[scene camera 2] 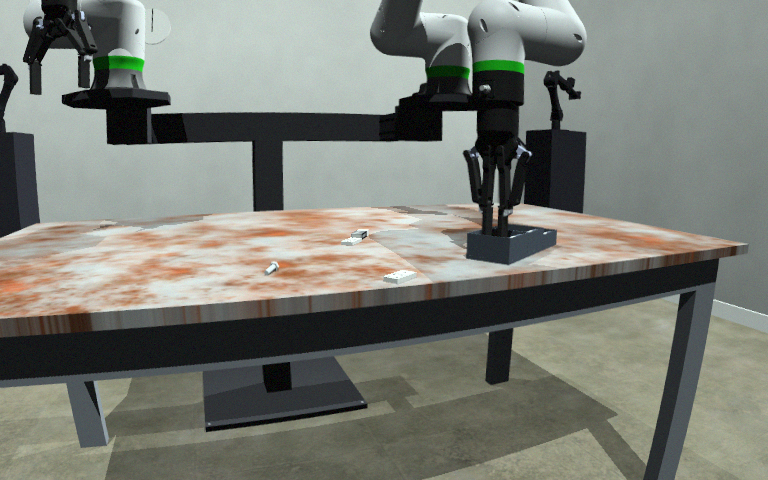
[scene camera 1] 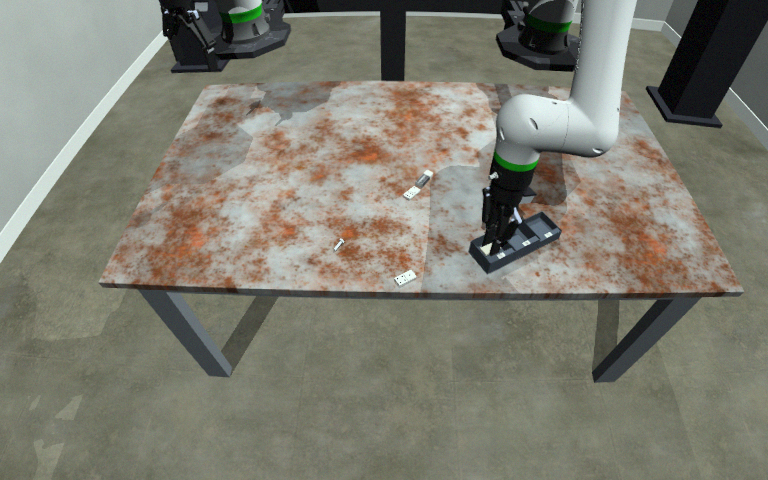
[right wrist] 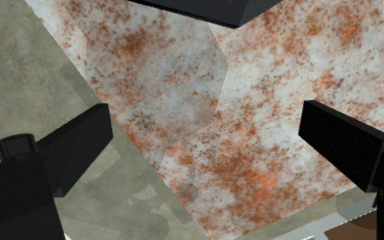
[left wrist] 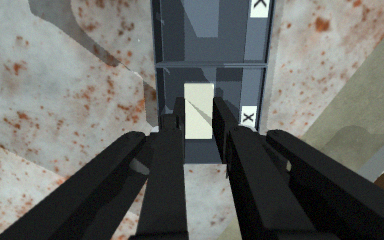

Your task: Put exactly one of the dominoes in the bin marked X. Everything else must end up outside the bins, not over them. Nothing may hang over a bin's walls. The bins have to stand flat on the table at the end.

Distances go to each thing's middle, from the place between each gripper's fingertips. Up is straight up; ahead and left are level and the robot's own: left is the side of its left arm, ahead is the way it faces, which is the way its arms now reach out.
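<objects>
Dark three-bin tray (scene camera 2: 493,249): 70 mm to the left of my left hand, 40 mm behind it and 40 mm below it. Plain cream domino (left wrist: 199,97): 30 mm below the same left hand.
Positions from my right hand (scene camera 2: 59,91): the dark three-bin tray is 31 cm ahead, 91 cm to the left and 33 cm below; the plain cream domino is 35 cm ahead, 84 cm to the left and 32 cm below.
</objects>
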